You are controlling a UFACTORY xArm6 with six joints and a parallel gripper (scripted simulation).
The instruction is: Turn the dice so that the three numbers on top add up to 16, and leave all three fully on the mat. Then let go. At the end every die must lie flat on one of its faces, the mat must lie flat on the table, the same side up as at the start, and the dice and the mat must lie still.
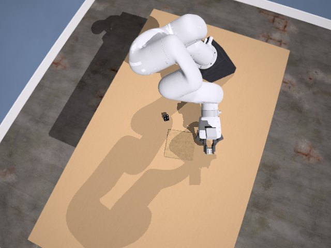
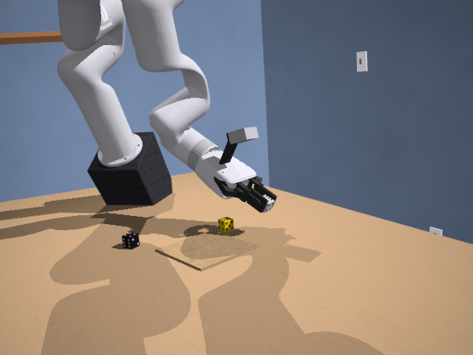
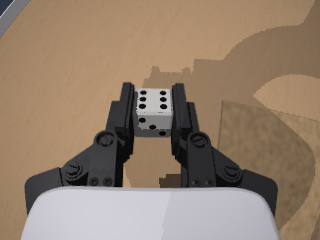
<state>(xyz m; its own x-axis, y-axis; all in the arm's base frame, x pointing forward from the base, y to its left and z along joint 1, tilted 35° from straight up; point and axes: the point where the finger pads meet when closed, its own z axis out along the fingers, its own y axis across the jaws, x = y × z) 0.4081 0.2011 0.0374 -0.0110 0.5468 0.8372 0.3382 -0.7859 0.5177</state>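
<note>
My gripper is now 70 mm past the yellow die, 60 mm above it and 50 mm to the left of it. Round my hand: tan mat 140 mm to the right, 70 mm below, 10 mm ahead; then black die 250 mm to the right, 90 mm behind, 60 mm below; then white die 10 mm below, 10 mm ahead.
</note>
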